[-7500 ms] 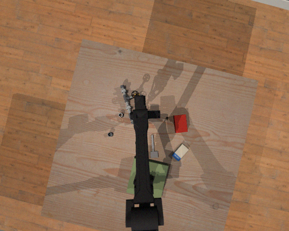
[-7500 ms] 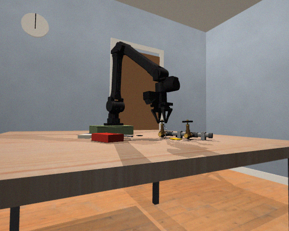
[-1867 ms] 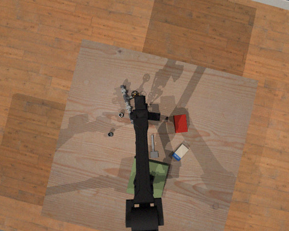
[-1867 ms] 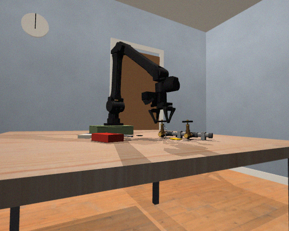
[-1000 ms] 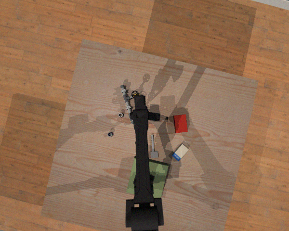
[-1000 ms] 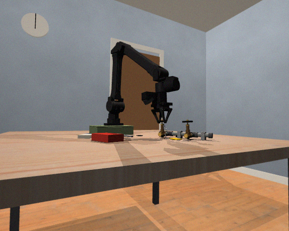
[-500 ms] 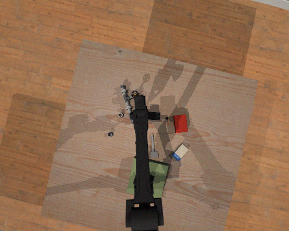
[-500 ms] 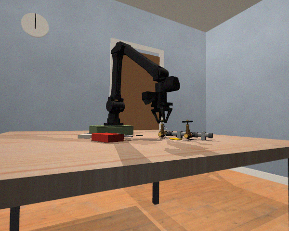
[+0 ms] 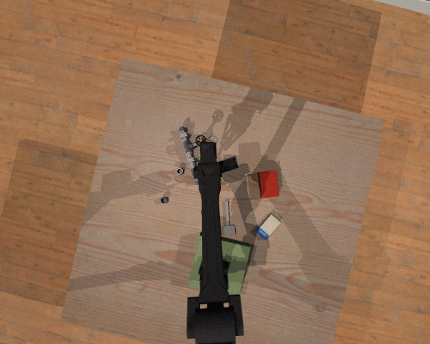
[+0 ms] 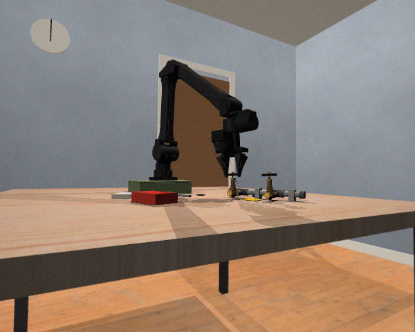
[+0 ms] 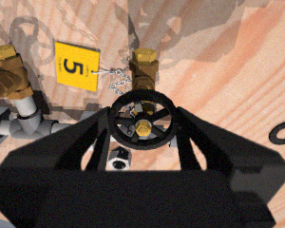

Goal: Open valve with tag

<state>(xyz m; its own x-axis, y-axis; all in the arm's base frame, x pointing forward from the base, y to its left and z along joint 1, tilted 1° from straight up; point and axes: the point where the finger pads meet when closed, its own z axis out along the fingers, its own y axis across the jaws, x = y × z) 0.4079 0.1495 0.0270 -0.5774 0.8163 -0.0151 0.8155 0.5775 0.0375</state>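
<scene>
Now: the yellow tag 80 mm below my hand, 60 mm ahead of it and 40 mm to the left of it. The rest, counted from my hand: grey tool: 200 mm behind, 160 mm to the right, 80 mm below; then red block: 280 mm to the right, 70 mm below, 20 mm ahead.
</scene>
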